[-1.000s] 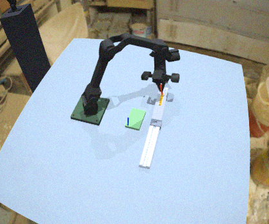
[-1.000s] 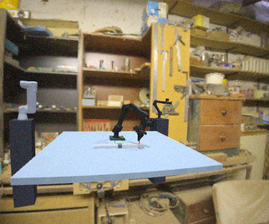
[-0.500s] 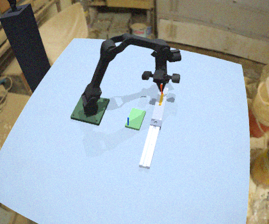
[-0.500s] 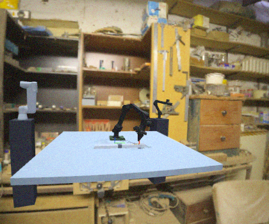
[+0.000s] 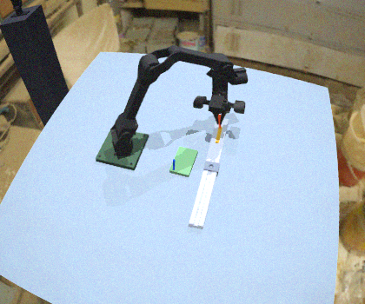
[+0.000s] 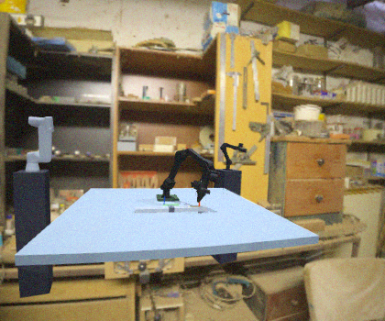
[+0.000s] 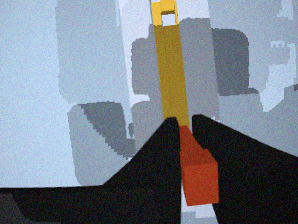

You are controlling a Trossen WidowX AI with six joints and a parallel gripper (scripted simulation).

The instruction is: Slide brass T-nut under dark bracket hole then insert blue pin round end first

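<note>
The blue pin lies 18 cm to the right of my gripper tip, 16 cm behind it and 3 cm below it. The rest, counted from my gripper tip: aluminum rail: 17 cm to the right, 3 cm below, 2 cm behind; then green tray: 16 cm to the right, 14 cm behind, 5 cm below.
</note>
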